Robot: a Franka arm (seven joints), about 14 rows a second.
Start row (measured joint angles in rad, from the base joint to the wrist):
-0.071, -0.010, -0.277, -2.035, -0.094, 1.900, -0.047
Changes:
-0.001, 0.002, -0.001, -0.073, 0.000, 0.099, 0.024
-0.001, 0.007, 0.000, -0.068, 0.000, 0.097, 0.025
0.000, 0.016, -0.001, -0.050, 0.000, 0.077, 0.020
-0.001, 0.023, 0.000, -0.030, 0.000, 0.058, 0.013
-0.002, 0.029, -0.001, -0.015, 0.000, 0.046, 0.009
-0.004, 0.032, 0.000, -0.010, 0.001, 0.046, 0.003
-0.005, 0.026, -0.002, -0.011, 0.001, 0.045, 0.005
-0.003, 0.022, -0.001, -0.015, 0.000, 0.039, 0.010
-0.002, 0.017, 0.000, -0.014, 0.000, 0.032, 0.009
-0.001, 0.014, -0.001, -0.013, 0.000, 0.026, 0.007
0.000, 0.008, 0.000, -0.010, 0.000, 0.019, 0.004
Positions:
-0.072, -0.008, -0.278, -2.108, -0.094, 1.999, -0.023
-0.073, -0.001, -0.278, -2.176, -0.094, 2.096, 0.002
-0.073, 0.015, -0.279, -2.226, -0.094, 2.173, 0.022
-0.074, 0.038, -0.279, -2.256, -0.094, 2.231, 0.035
-0.076, 0.067, -0.280, -2.271, -0.094, 2.277, 0.044
-0.080, 0.099, -0.280, -2.281, -0.093, 2.323, 0.047
-0.085, 0.125, -0.282, -2.292, -0.092, 2.368, 0.052
-0.088, 0.147, -0.283, -2.307, -0.092, 2.407, 0.062
-0.090, 0.164, -0.283, -2.321, -0.092, 2.439, 0.071
-0.091, 0.178, -0.284, -2.334, -0.092, 2.465, 0.078
-0.091, 0.186, -0.284, -2.344, -0.092, 2.484, 0.082

